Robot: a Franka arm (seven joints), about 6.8 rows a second.
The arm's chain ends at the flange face. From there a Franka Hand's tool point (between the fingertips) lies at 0.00 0.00 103.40 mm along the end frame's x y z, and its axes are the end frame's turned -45 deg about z.
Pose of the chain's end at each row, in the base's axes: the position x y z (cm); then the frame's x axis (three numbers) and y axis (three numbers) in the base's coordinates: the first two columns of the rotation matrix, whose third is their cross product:
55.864, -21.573, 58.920, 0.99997, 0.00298, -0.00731, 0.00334, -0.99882, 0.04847
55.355, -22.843, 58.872, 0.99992, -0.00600, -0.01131, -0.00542, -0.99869, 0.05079
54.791, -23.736, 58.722, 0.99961, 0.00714, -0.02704, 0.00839, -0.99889, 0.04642
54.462, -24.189, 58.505, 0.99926, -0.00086, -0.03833, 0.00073, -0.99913, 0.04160
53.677, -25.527, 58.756, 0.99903, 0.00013, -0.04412, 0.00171, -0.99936, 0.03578
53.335, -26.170, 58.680, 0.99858, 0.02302, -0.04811, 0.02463, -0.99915, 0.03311
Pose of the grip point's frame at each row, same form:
55.790, -22.074, 48.592, 0.70472, 0.70838, -0.03944, 0.70945, -0.70417, 0.02910
55.235, -23.367, 48.546, 0.71088, 0.70194, -0.04391, 0.70322, -0.71042, 0.02792
54.515, -24.218, 48.397, 0.70090, 0.71137, -0.05194, 0.71276, -0.70127, 0.01370
54.066, -24.619, 48.182, 0.70607, 0.70588, -0.05652, 0.70710, -0.70710, 0.00231
53.221, -25.897, 48.433, 0.70521, 0.70675, -0.05650, 0.70763, -0.70656, -0.00590
52.846, -26.524, 48.358, 0.68869, 0.72278, -0.05743, 0.72352, -0.69023, -0.01061

